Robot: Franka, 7 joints.
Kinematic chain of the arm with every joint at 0, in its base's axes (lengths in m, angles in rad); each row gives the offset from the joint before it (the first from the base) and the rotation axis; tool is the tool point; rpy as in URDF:
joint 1: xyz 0 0 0.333 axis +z
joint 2: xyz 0 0 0 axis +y
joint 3: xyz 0 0 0.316 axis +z
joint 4: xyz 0.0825 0 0 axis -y
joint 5: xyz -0.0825 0 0.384 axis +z
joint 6: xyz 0 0 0 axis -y
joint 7: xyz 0.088 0 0 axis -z
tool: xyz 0 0 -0.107 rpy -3.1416 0 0
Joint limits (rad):
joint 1: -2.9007..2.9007
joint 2: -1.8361..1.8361
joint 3: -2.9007..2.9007
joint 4: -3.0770..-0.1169
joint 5: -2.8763..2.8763
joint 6: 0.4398..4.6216
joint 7: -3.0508..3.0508
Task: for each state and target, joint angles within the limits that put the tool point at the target. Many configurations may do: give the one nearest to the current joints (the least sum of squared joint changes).
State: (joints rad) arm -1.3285 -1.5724 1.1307 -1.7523 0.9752 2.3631 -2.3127
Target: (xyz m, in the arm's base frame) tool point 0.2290 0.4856 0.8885
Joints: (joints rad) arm -1.2256 -1.2860 0.7400 -1.3405 0.9704 2.5155 -2.3127
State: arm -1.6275 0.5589 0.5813 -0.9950 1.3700 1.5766 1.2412
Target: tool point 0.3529 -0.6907 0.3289
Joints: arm -1.5045 1.0044 0.4862 -1.0885 1.3740 1.7234 1.2412
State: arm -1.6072 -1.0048 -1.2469 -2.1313 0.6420 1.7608 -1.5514
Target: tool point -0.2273 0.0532 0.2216
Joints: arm -2.0660 -0.6852 -1.8180 -2.7727 0.2905 1.4839 -1.5514
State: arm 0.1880 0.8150 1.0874 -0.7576 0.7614 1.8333 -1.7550
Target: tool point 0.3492 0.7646 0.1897
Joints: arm 0.8466 1.5545 0.9902 -0.5545 0.7764 2.4158 -1.7550
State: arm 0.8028 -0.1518 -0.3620 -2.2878 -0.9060 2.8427 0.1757
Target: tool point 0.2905 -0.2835 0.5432
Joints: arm 0.0411 -0.8178 -0.7873 -2.5734 -0.9222 2.7786 0.1757
